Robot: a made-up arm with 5 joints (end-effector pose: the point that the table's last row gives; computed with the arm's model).
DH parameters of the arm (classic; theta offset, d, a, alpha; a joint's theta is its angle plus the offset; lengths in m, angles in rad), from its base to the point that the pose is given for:
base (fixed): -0.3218 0 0.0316 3.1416
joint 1: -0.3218 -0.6 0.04 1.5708
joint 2: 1.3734 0 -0.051 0
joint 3: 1.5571 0 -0.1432 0
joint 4: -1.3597 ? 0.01 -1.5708
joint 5: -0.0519 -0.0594 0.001 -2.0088
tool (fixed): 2.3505 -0.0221 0 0
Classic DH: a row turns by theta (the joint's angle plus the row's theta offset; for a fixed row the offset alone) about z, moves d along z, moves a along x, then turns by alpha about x.
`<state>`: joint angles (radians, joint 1 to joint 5).
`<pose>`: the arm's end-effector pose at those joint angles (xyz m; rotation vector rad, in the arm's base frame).
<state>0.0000 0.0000 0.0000 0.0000 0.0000</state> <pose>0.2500 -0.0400 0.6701 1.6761 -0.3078 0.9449</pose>
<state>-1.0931 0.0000 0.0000 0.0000 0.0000</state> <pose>0.1577 0.1716 0.6701 1.8201 0.6954 1.7092</pose>
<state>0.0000 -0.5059 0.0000 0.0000 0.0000</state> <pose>0.1935 -0.0400 0.7485 1.4165 -0.6428 1.3633</pose>
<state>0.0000 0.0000 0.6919 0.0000 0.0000</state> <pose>0.2191 -0.0400 0.5442 1.8885 0.1584 0.3191</pose>
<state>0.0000 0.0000 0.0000 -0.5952 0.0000</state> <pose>0.2470 -0.0400 0.6998 1.3616 -0.7009 1.4329</pose>
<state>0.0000 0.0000 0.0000 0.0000 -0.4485</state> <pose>0.2500 -0.0420 0.6787 2.0814 -0.5507 0.9204</pose>
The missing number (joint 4, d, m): -0.05
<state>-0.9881 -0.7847 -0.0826 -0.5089 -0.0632</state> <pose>0.1010 0.0432 0.8019 -1.4631 0.7523 -2.4901</pose>
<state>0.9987 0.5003 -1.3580 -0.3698 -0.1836</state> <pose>0.0840 -0.1499 0.8192 0.3387 -1.2824 1.1787</pose>
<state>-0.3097 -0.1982 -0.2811 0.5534 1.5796</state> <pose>0.2152 -0.0034 0.7046 0.1691 0.5129 1.0722</pose>
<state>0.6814 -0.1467 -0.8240 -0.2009 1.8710</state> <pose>0.0906 -0.1311 0.8153 -0.6174 -0.4256 -0.0894</pose>
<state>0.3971 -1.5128 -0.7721 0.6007 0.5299</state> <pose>-0.0846 0.0026 0.7311 -0.1530 -1.2904 1.3409</pose>
